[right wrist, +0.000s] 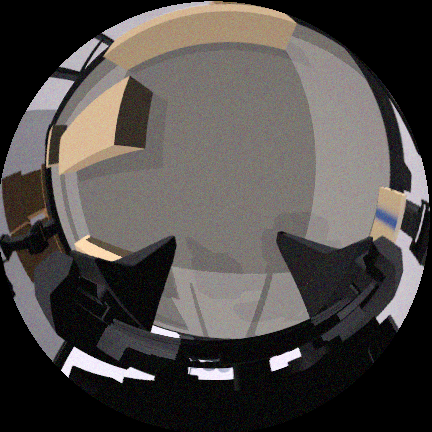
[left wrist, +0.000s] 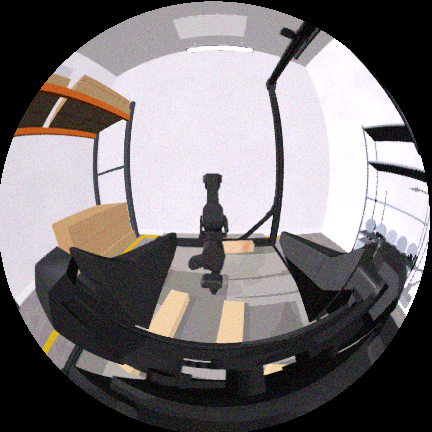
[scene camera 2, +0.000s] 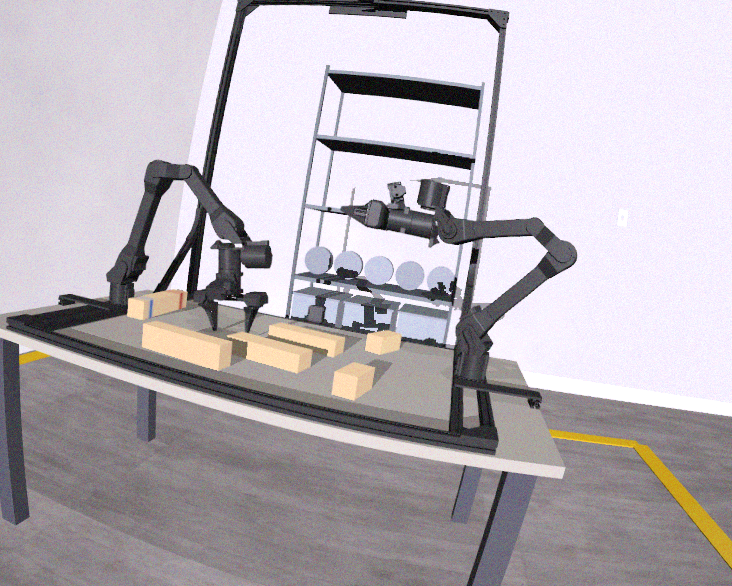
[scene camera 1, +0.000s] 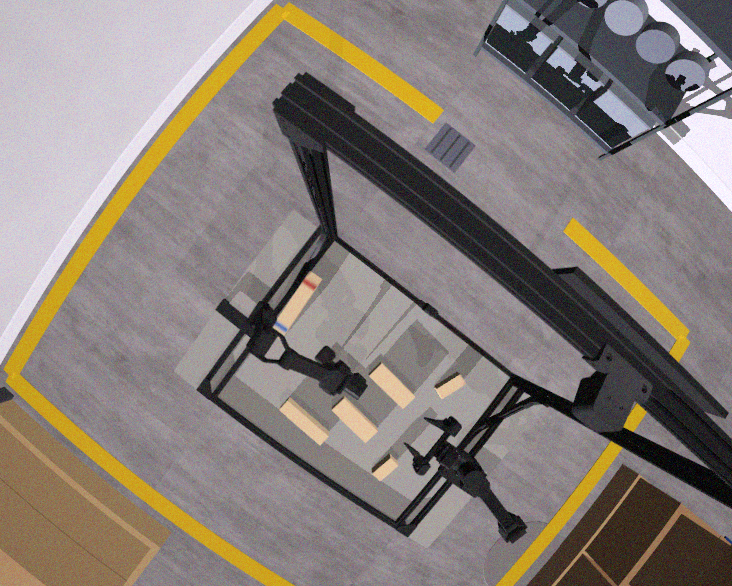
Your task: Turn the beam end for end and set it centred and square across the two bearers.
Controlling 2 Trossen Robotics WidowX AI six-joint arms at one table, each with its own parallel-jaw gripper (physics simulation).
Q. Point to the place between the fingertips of my left gripper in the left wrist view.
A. At 229,237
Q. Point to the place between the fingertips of my right gripper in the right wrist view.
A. At 227,239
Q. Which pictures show my left gripper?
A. The left wrist view, scene camera 2 and scene camera 1 only.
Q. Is my right gripper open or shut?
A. Open.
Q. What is my right gripper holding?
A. Nothing.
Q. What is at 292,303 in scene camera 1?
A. A block with red end.
